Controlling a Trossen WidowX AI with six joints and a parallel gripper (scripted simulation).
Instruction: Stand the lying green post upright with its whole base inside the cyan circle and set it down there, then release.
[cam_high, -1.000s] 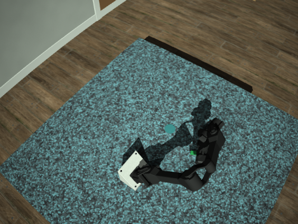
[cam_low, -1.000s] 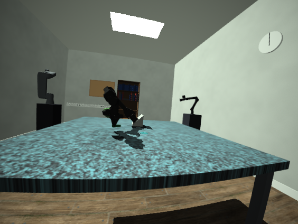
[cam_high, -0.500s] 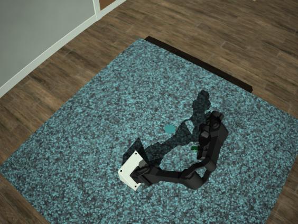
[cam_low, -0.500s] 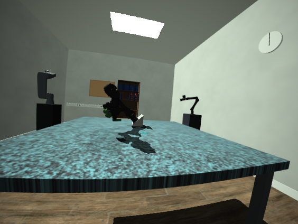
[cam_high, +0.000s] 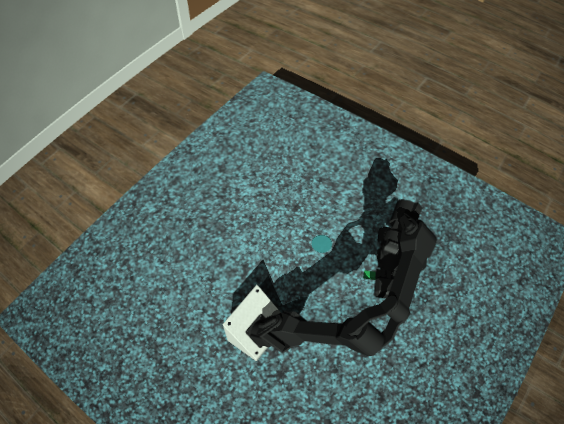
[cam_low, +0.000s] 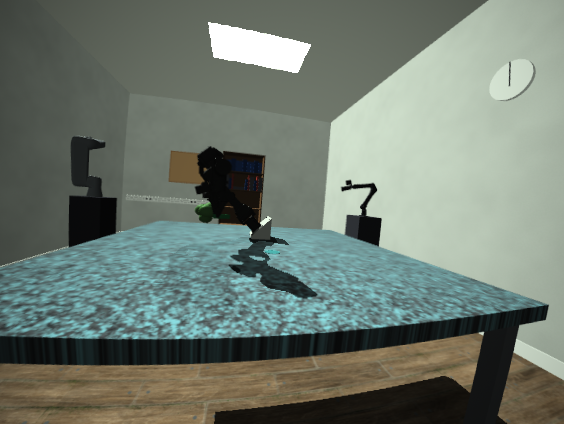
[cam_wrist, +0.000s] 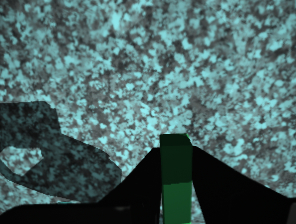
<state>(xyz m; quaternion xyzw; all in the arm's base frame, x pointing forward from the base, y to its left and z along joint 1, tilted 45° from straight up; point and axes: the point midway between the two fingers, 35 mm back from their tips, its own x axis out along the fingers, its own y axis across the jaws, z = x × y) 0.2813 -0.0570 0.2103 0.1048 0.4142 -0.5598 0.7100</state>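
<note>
My hand is 1 cm past the green post, 2 cm to the right of it and 3 cm above it. From my hand the other things lie so: cyan circle 5 cm ahead, 23 cm to the left, 15 cm below.
</note>
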